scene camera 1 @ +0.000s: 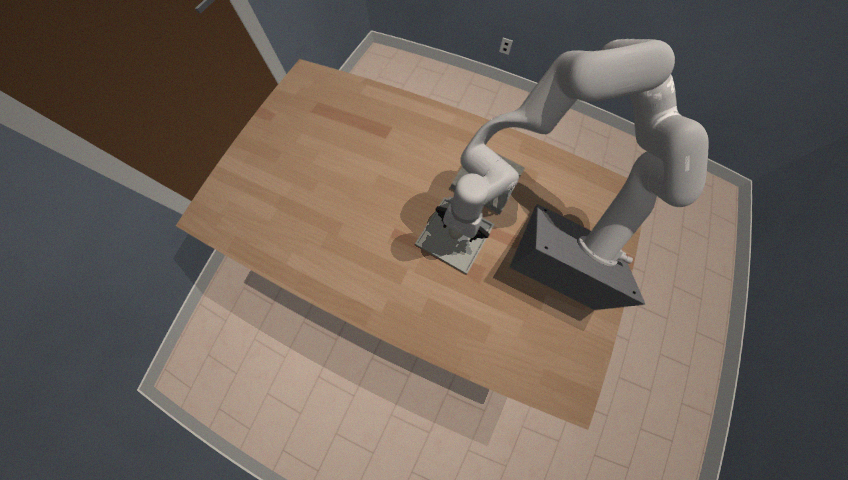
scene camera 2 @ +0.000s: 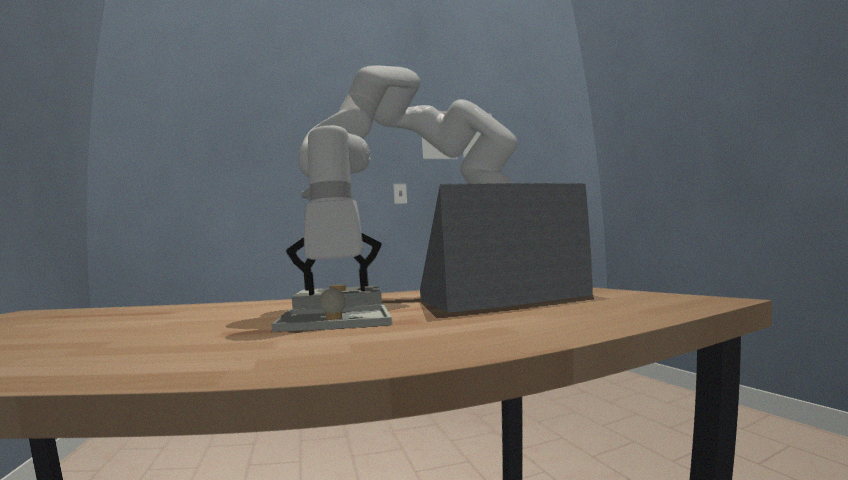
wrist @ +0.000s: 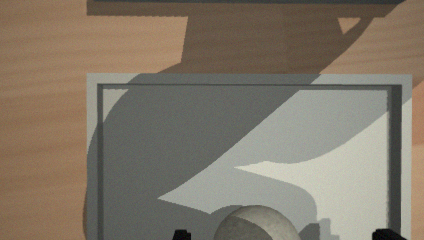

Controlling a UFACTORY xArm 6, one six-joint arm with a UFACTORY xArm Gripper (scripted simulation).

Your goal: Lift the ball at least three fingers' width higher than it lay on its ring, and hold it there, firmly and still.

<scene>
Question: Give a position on a flat grey tray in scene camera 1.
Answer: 460, 253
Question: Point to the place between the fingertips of the gripper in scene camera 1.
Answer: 459, 230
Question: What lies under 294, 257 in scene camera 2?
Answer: The gripper.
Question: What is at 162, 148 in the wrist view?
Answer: A flat grey tray.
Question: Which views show the flat grey tray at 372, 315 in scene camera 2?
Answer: Scene camera 1, scene camera 2 and the wrist view: all of them.
</scene>
